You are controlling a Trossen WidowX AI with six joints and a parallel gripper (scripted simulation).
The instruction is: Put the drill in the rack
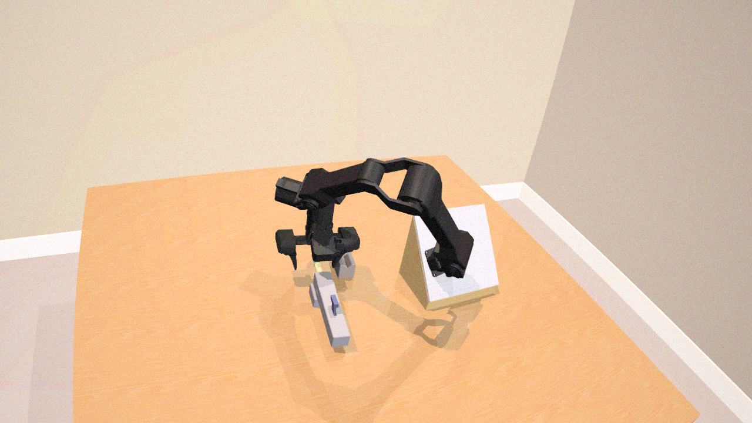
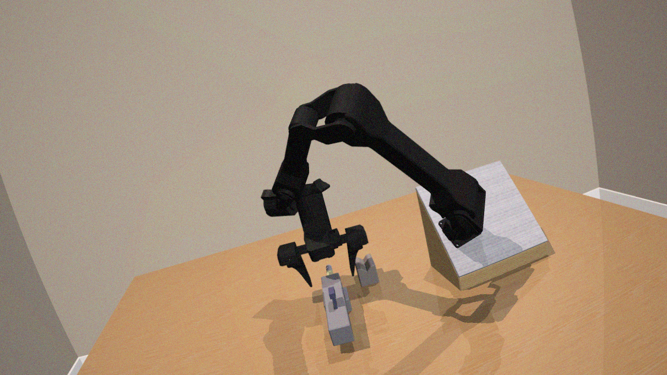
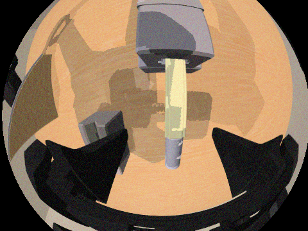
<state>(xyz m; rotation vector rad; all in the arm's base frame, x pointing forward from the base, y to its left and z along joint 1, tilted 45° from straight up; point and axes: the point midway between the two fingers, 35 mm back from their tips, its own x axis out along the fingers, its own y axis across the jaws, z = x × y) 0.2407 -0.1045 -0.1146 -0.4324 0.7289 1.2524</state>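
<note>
The drill lies 5 cm to the left of my gripper tip, 3 cm above it and 1 cm ahead of it. The rest, counted from my gripper tip: blue key 17 cm to the left, 4 cm ahead, 3 cm above; then grey holder block 14 cm to the left, 4 cm ahead, 1 cm above; then grey rack 8 cm behind.
</note>
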